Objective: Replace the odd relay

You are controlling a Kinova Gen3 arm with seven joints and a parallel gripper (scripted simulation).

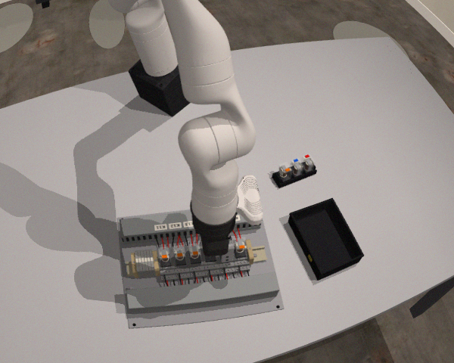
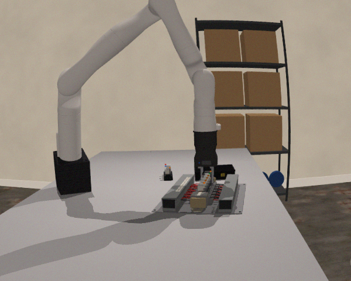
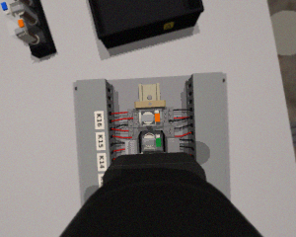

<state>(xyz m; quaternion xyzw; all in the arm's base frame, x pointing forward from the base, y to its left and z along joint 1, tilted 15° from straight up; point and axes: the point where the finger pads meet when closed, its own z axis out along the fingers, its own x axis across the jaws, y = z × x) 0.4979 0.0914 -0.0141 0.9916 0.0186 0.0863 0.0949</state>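
Now: the green-button relay 10 mm below my hand. From my hand the other things lie so: spare holder 200 mm behind, 200 mm to the left, 50 mm below; then blue-button relay 200 mm behind, 200 mm to the left, 30 mm below; then black tray 10 mm behind, 220 mm to the left, 40 mm below.
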